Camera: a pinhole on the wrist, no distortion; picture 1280 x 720 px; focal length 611.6 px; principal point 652.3 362.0 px. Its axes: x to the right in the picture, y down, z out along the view. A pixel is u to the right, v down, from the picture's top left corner.
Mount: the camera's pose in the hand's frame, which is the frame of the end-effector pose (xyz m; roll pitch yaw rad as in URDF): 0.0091 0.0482 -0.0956 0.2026 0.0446 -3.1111
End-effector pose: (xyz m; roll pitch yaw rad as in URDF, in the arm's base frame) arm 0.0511 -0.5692 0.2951 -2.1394 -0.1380 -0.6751
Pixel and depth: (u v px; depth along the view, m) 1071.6 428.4 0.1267
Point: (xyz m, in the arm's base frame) -0.0118 -0.5290 0.2211
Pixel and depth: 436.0 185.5 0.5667
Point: 0.3620 -0.5746 -0.1860
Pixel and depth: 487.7 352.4 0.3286
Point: 0.2175 -0.5393 0.0827
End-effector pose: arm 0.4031 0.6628 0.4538 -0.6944 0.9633 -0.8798
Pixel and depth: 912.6 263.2 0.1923
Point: 0.4765 0.7952 0.5163
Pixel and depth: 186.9 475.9 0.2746
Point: 0.6655 0.6105 0.3482
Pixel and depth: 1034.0 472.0 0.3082
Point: 0.5309 0.7776 0.6890
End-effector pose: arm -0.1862 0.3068 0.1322 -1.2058 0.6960 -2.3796
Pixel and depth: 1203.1 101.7 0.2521
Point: 0.1338 0.3609 0.1729
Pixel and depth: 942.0 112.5 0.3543
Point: 0.1897 0.2624 0.1227
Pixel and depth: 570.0 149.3 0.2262
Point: -0.0311 0.2265 0.0228
